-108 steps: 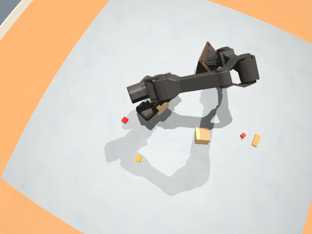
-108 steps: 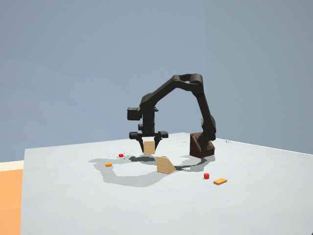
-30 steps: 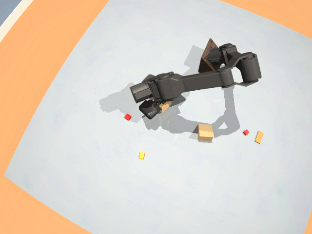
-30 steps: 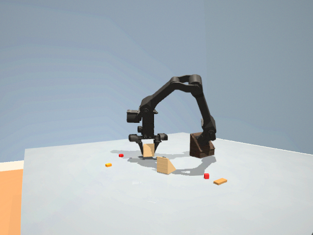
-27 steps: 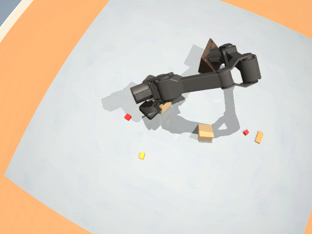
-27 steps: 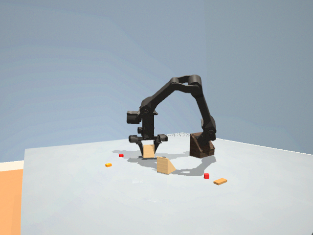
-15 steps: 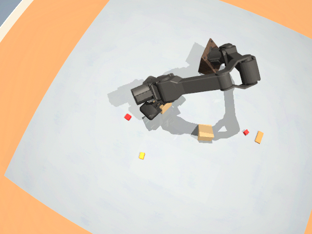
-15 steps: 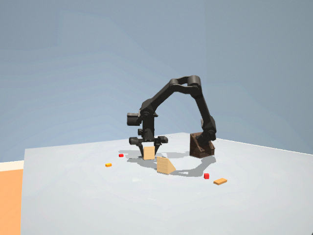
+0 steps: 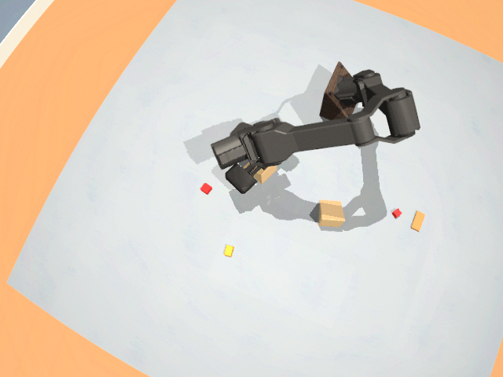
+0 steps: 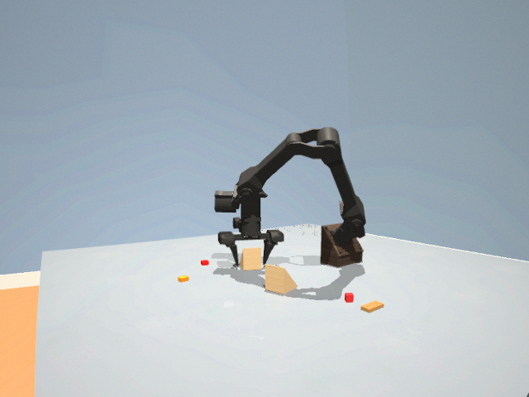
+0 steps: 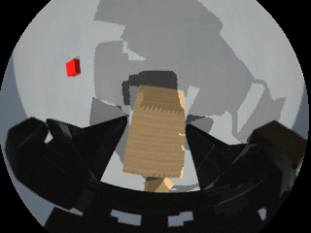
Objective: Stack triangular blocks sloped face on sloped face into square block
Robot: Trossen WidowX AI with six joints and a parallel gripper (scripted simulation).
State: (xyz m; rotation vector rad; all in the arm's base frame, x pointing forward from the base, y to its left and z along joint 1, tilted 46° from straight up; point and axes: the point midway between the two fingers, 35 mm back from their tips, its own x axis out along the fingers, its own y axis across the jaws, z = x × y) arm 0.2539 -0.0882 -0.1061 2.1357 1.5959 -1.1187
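Right now my gripper tip is 1 cm to the right of the tan triangular block and 1 cm below it. Round my gripper tip: orange piece 22 cm ahead, 1 cm to the right.
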